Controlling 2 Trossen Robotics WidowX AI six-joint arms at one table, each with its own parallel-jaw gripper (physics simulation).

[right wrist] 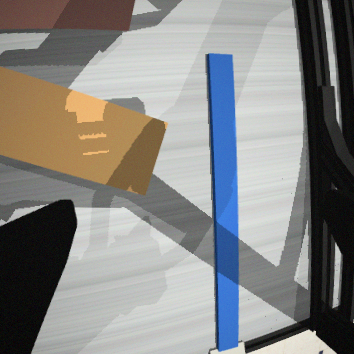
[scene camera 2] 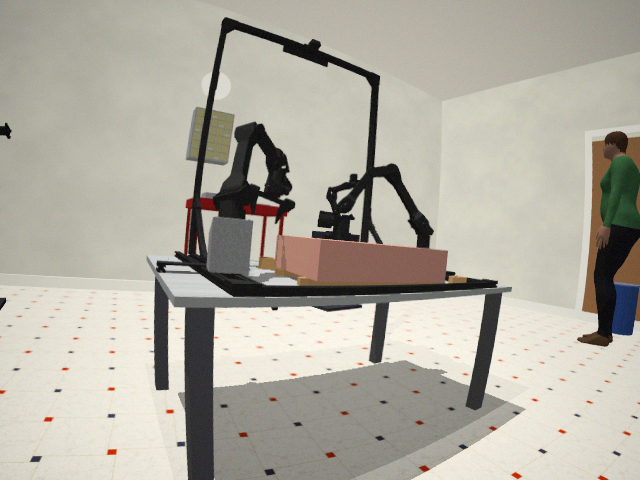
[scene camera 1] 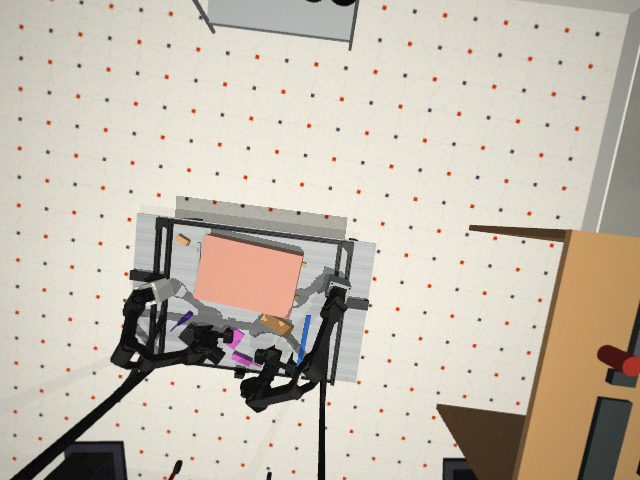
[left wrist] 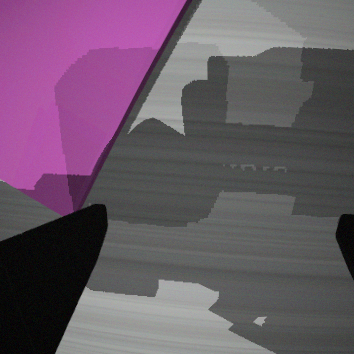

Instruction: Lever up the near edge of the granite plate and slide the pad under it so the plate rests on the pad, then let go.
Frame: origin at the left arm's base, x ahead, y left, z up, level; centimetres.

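Seen in the pictures: left gripper, fingertip midpoint: point(scene camera 1: 221, 326) point(left wrist: 222, 220); right gripper, fingertip midpoint: point(right wrist: 201, 206) point(scene camera 2: 264, 219) point(scene camera 1: 283, 348); left arm's base, link origin: point(scene camera 1: 147, 295); right arm's base, link origin: point(scene camera 2: 230, 226) point(scene camera 1: 338, 292).
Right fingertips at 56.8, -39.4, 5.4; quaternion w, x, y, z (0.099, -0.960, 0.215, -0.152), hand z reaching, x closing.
Note:
Offsets run from my right fingertips to a thing's middle, as dx, dy, dz.
The granite plate {-8.3, +35.2, -10.0} point(scene camera 1: 247, 276) point(scene camera 2: 366, 262) is a large salmon-pink slab on the table point(scene camera 1: 362, 281) point(scene camera 2: 347, 299); its dark underside edge shows in the right wrist view point(right wrist: 70, 14). The tan pad {-4.4, +6.5, -15.1} point(scene camera 1: 276, 325) point(right wrist: 81, 140) lies at the plate's near right corner, one end reaching under the edge. A blue bar {+4.0, -11.1, -16.0} point(scene camera 1: 305, 338) point(right wrist: 223, 197) lies flat to the right of the pad. My right gripper point(scene camera 1: 271, 353) point(scene camera 2: 285, 207) is open and empty, above the table in front of the pad. My left gripper point(scene camera 1: 217, 339) point(scene camera 2: 334, 224) point(left wrist: 222, 220) is open and empty beside a magenta piece {-28.9, +4.1, -16.4} point(scene camera 1: 236, 339) point(left wrist: 70, 88).
A black frame point(scene camera 1: 339, 267) point(scene camera 2: 370, 143) point(right wrist: 316, 140) runs round the work area. A grey block point(scene camera 2: 229, 245) stands near one corner. A purple tool {-52.6, +19.9, -15.7} point(scene camera 1: 182, 320), a second magenta piece {-25.0, -9.1, -15.6} point(scene camera 1: 244, 359) and a small tan block {-38.1, +60.2, -15.6} point(scene camera 1: 183, 239) lie on the table.

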